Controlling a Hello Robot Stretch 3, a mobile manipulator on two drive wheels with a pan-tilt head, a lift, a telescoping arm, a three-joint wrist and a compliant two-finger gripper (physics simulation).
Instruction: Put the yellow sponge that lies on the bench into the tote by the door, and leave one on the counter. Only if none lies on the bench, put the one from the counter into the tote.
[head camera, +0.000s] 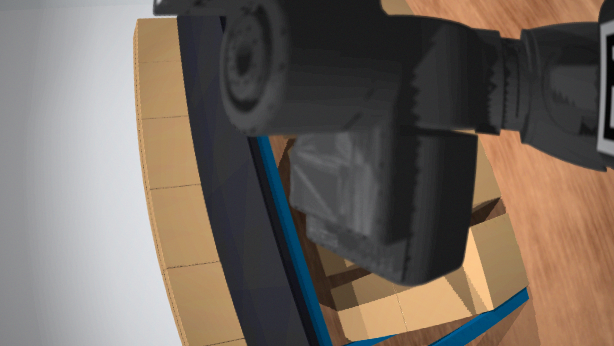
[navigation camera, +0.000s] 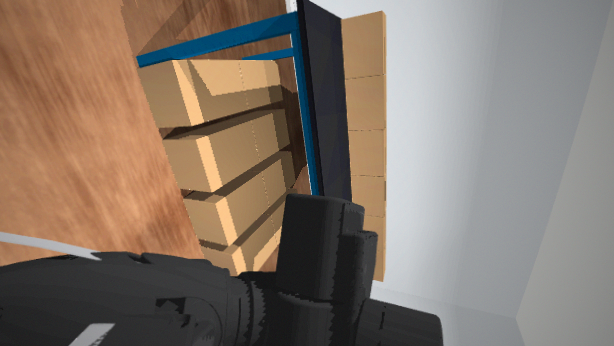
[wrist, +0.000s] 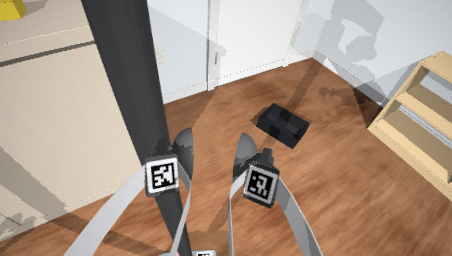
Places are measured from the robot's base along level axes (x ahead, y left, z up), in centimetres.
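Pixels of known places: gripper, fingertip midpoint: (wrist: 215, 148).
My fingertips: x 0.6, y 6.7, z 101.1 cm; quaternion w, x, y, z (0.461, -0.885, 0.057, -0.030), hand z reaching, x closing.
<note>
Behind a point stands the place of what it marks.
My gripper (wrist: 215, 148) @[x 0.6, y 6.7, z 101.1 cm] is open, with nothing between its fingertips, above the floor in the wrist view. A yellow block like a sponge (wrist: 10, 10) @[x -50.1, y 56.8, z 93.4 cm] lies on the pale counter (wrist: 55, 27) @[x -36.6, y 51.2, z 91.0 cm] at the top left of the wrist view, cut by the edge. The black tote (wrist: 277, 136) @[x 50.7, y 86.6, z 3.0 cm] stands on the floor beyond the fingers, near the white door (wrist: 255, 35) @[x 41.2, y 156.7, z 39.4 cm]. The bench (head camera: 230, 210) @[x 17.5, y -105.7, z 91.4 cm] (navigation camera: 325, 100) @[x 38.4, y -84.5, z 91.4 cm] has a dark top and a blue frame. No sponge shows on the visible part of its top. My dark wrist hides part of it in the head and navigation views.
Large tan boxes (head camera: 425, 300) (navigation camera: 245, 145) stand under the bench. A row of light wooden blocks (head camera: 172, 155) (navigation camera: 367, 102) runs along its wall side. A wooden shelf unit (wrist: 410, 156) @[x 142.0, y 64.6, z 5.8 cm] stands at the right of the wrist view. A dark post (wrist: 122, 65) rises beside the counter.
</note>
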